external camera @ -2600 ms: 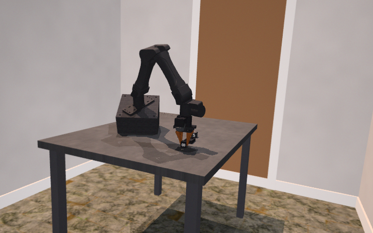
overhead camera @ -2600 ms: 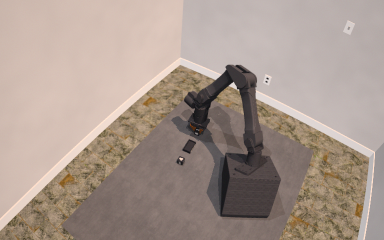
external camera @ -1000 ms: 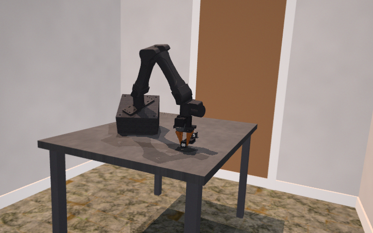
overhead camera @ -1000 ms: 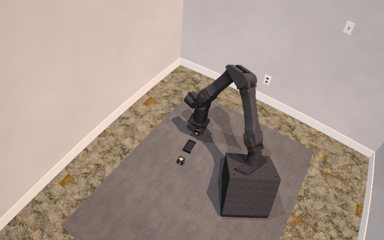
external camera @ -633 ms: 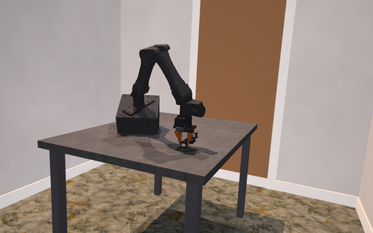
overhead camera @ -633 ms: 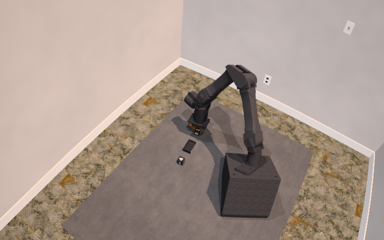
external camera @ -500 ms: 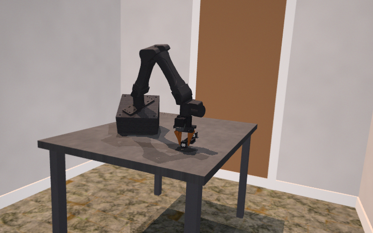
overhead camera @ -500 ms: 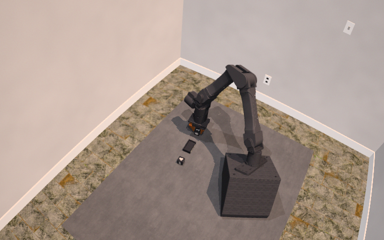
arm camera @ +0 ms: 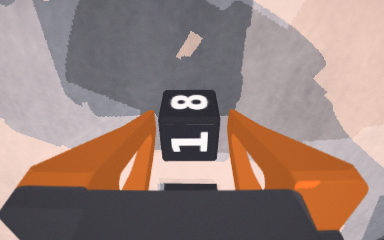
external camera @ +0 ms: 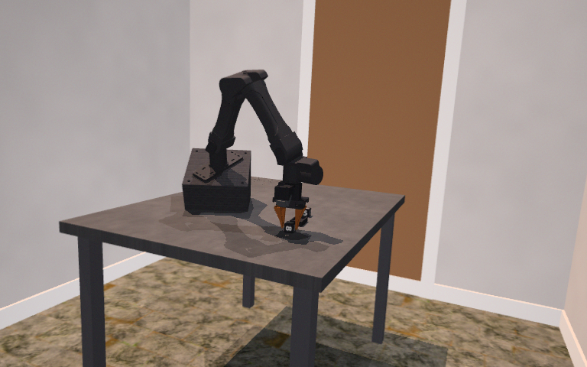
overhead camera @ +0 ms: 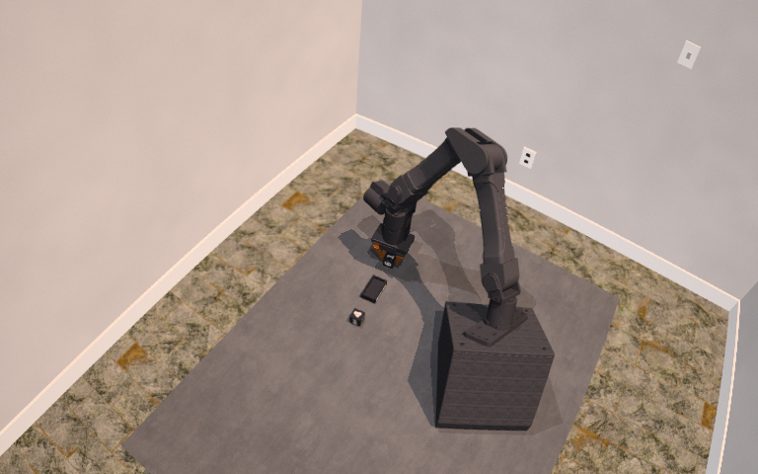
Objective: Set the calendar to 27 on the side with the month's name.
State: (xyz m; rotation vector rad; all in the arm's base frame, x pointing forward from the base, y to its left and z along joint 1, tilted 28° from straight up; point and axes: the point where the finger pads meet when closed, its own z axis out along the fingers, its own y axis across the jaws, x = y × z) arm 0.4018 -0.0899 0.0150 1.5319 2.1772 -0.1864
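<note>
Now: hand right at the black digit cube. Round my hand: black tray: 30 mm behind, 100 mm to the left, 10 mm below; then black cube: 60 mm behind, 210 mm to the left.
</note>
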